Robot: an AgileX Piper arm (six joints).
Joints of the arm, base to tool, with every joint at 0 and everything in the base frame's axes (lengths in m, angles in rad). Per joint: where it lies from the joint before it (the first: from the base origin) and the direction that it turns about. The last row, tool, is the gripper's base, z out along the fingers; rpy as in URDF.
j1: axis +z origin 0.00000 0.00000 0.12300
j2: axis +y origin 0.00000 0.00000 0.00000
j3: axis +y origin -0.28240 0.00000 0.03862
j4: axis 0.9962 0 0.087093 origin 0.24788 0.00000 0.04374
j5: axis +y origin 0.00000 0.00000 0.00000
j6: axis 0.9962 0 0.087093 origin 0.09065 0.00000 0.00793
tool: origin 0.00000 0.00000 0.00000 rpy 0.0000 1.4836 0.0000
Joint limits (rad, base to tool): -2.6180..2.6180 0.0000..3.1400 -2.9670..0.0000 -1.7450..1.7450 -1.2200..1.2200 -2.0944..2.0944
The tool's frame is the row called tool.
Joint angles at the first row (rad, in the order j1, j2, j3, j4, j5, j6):
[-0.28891, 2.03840, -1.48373, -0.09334, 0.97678, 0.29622]
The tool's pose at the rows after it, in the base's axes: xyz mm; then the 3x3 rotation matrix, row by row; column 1 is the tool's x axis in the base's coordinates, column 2 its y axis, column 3 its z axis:
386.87 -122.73 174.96; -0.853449 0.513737 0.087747; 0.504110 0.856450 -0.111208; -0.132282 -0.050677 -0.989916
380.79 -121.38 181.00; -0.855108 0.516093 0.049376; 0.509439 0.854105 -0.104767; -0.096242 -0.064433 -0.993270
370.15 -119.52 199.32; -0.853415 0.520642 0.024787; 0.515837 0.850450 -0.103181; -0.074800 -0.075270 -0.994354
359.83 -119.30 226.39; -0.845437 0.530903 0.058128; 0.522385 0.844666 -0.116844; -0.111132 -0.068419 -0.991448
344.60 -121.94 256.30; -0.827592 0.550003 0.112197; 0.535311 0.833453 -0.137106; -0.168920 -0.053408 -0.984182
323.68 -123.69 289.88; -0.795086 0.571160 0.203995; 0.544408 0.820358 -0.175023; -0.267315 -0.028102 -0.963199
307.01 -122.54 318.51; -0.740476 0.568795 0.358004; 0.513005 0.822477 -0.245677; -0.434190 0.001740 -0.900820
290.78 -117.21 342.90; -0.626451 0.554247 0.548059; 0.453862 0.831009 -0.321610; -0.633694 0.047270 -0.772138
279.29 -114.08 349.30; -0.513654 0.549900 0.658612; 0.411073 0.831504 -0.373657; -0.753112 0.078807 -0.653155
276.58 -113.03 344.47; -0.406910 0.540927 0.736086; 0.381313 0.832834 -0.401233; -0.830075 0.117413 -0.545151
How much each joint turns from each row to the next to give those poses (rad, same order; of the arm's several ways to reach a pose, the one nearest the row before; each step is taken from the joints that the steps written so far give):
[0.00001, -0.00183, -0.00002, -0.00436, 0.01414, 0.00070]
[-0.00001, -0.01731, 0.00203, -0.00231, 0.05417, 0.00154]
[-0.00195, -0.05104, 0.00591, -0.00239, 0.06899, 0.00000]
[-0.00655, -0.07240, 0.00219, -0.00164, 0.03340, 0.00001]
[-0.01895, -0.08831, 0.01087, 0.00001, 0.01718, -0.00206]
[-0.02315, -0.11451, 0.02818, -0.00269, -0.01752, 0.00000]
[-0.01052, -0.11563, 0.05037, -0.01949, -0.11557, 0.00002]
[0.00001, -0.12565, 0.08660, -0.02922, -0.20221, 0.02356]
[-0.00001, -0.08070, 0.09614, -0.05376, -0.18256, 0.06111]
[-0.00002, -0.03548, 0.09046, -0.07476, -0.18641, 0.09680]

